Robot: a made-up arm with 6 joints.
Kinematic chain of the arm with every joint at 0, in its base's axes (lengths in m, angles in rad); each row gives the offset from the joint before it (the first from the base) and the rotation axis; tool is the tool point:
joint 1: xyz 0 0 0.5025 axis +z
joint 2: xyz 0.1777 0 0 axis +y
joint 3: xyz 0 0 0.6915 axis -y
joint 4: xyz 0 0 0.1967 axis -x
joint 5: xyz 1.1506 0 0 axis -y
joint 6: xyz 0.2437 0 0 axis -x
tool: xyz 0 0 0
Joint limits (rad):
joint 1: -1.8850..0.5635
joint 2: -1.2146..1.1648
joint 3: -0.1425..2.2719
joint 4: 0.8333..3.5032
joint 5: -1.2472..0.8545
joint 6: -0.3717..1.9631
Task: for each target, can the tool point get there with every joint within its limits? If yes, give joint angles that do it. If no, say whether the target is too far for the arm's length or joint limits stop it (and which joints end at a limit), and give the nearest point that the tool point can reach.
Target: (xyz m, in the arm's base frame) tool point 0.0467 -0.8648 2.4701
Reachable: yes | joints -1.5023 0.1717 1.1888 1.1752 -0.0562 0.0016
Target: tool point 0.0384 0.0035 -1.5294
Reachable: no: joint limits stop it (at a limit: joint 2, joint 3, joint 5) | nearest point 1.1620 0.1059 -0.4864 | short by 1.536 m
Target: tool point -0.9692 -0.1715 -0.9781
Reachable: no: joint limits stop it (at a limit: joint 2, joint 3, joint 5) | nearest point -1.4589 -0.2581 -0.0742 | short by 1.032 m
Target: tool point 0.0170 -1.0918 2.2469
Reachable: yes | joints -1.4621 0.0172 0.7501 1.4279 -0.4347 0.3934
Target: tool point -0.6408 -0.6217 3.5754
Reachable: no: too far | nearest point -0.2532 -0.5336 2.5527 | short by 1.097 m
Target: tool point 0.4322 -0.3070 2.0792
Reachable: yes | joints -0.7555 -0.7817 0.0552 2.4560 0.4920 0.9711
